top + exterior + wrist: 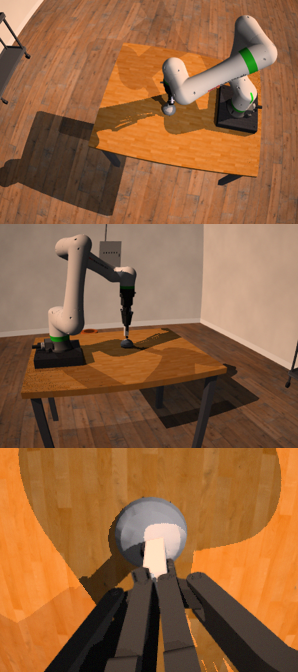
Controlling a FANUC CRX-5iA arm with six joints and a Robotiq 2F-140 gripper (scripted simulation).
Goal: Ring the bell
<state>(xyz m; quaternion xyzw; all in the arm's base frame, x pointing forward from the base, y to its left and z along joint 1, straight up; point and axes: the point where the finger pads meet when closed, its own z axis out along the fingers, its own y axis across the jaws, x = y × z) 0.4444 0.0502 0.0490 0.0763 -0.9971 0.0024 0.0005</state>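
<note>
My gripper is now 1 cm to the left of the bell button and 5 cm above it. Round my hand: grey dome bell: 1 cm to the right, 6 cm below.
</note>
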